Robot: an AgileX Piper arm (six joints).
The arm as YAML. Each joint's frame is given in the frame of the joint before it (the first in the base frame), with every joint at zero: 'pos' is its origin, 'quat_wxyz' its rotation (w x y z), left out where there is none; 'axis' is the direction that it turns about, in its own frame. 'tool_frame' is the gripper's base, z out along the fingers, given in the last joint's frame.
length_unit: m
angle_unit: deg
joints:
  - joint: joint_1
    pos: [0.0, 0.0, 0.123]
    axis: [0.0, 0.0, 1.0]
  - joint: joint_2
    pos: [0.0, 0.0, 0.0]
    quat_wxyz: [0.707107, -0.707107, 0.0, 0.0]
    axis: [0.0, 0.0, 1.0]
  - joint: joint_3
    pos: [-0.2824, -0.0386, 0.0]
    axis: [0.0, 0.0, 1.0]
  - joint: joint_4
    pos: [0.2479, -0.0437, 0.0]
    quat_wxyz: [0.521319, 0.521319, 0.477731, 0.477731]
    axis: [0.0, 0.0, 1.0]
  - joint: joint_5
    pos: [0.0, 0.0, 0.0]
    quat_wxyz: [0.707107, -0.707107, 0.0, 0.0]
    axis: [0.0, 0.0, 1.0]
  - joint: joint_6
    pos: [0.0, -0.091, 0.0]
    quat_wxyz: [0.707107, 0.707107, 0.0, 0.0]
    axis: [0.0, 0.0, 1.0]
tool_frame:
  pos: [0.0, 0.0, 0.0]
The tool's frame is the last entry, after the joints.
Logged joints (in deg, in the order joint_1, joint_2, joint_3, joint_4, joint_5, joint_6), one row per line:
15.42 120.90 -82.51 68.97 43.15 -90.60
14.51 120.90 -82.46 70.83 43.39 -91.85
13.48 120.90 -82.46 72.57 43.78 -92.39
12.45 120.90 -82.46 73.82 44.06 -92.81
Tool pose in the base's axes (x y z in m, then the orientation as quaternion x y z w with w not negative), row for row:
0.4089 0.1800 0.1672 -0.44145 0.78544 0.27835 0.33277
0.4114 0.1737 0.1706 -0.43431 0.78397 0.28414 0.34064
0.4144 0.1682 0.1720 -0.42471 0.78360 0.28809 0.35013
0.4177 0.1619 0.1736 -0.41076 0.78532 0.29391 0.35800
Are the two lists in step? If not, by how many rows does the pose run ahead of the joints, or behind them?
The pose runs 1 row behind the joints: the pose in row i belongs to the joints in row i - 1.
